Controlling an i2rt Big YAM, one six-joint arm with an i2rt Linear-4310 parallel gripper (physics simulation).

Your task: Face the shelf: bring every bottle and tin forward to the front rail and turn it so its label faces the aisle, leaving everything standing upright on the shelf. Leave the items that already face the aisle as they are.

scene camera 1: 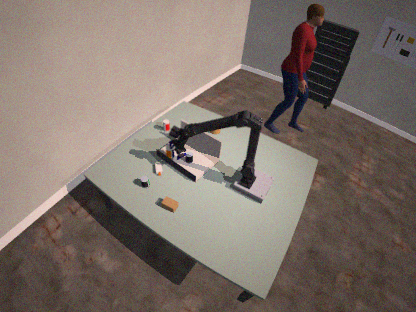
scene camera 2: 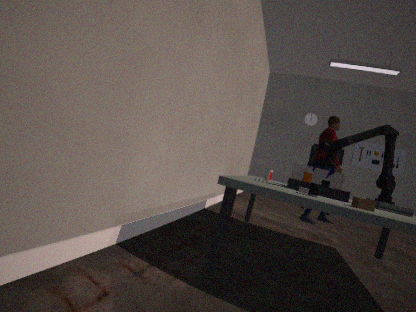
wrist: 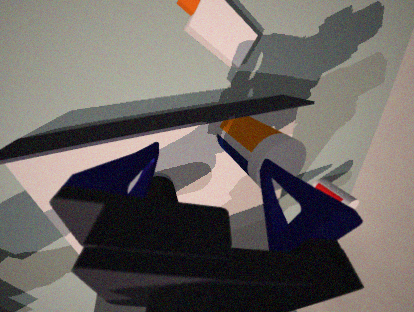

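Seen in the pictures: gripper, fingertip midpoint: (scene camera 1: 174,154) (scene camera 2: 319,174) (wrist: 212,156); arm's base, link origin: (scene camera 1: 247,181) (scene camera 2: 384,202).
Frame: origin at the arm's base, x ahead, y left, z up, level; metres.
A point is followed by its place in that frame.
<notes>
The shelf is a low pale tray (scene camera 1: 204,163) {x 0.345, y 0.023, z -0.015 m} with a dark front rail (scene camera 1: 178,168) {x 0.478, y 0.167, z -0.029 m} (wrist: 125,120) {x 0.446, y 0.171, z -0.048 m} and a grey back panel. A can with an orange patch (scene camera 1: 169,152) {x 0.574, y 0.147, z 0.063 m} (scene camera 2: 308,177) {x 0.588, y 0.152, z 0.046 m} (wrist: 252,134) {x 0.578, y 0.149, z 0.060 m} stands near the rail at one end; its orange patch faces the rail and dark blue shows beside it. A black tin (scene camera 1: 189,158) {x 0.434, y 0.091, z 0.040 m} (scene camera 2: 325,184) {x 0.457, y 0.097, z 0.027 m} stands farther along; in the wrist view the gripper largely hides it. My gripper (scene camera 1: 177,151) {x 0.525, y 0.152, z 0.079 m} (scene camera 2: 323,171) {x 0.525, y 0.152, z 0.079 m} (wrist: 212,156) {x 0.525, y 0.152, z 0.079 m} is open and empty above the shelf, one blue finger close to the can's grey top. Contact is unclear.
A red and white can (scene camera 1: 166,126) {x 0.844, y -0.134, z 0.004 m} (scene camera 2: 270,175) {x 0.846, y -0.131, z -0.003 m} (wrist: 330,192) {x 0.847, y -0.132, z -0.005 m} stands beyond the shelf's end. Before the rail are a white and orange box (scene camera 1: 158,169) {x 0.589, y 0.265, z -0.026 m} (wrist: 222,30) {x 0.595, y 0.250, z -0.025 m}, a dark tin (scene camera 1: 144,182) {x 0.567, y 0.433, z 0.009 m} and a brown block (scene camera 1: 170,204) {x 0.322, y 0.458, z -0.003 m} (scene camera 2: 364,203) {x 0.345, y 0.479, z -0.024 m}. An orange bowl (scene camera 1: 216,131) {x 0.470, y -0.368, z -0.022 m} is behind the shelf.
</notes>
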